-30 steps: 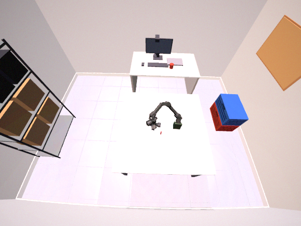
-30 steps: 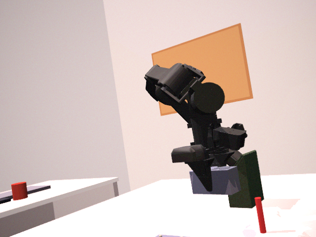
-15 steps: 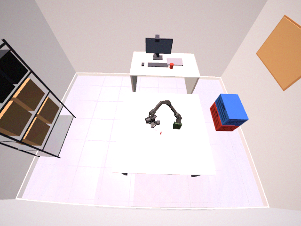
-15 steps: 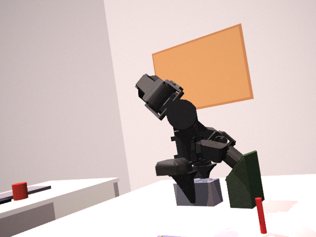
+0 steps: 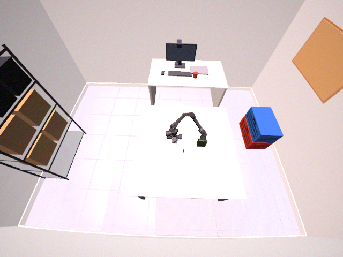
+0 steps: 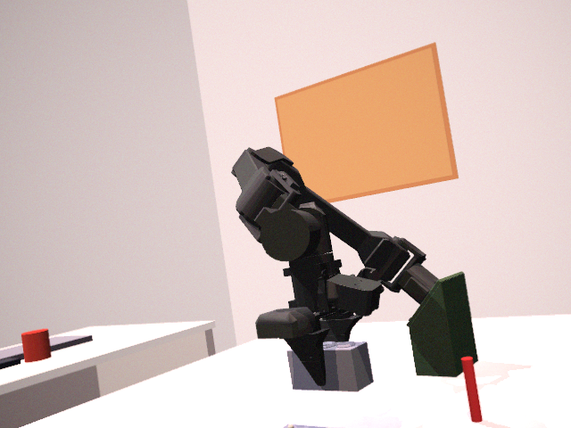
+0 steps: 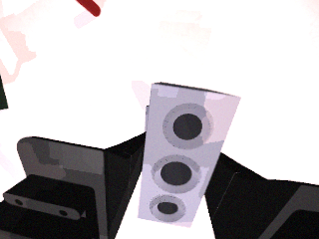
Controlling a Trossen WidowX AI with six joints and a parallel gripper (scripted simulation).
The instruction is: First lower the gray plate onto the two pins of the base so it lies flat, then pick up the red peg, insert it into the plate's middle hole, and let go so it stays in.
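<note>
Right now my gripper tip is 8 cm above the base and 5 cm to the left of it. From my gripper tip the other things lie so: gray plate 3 cm above; red peg 13 cm to the left, 13 cm behind, 4 cm below.
</note>
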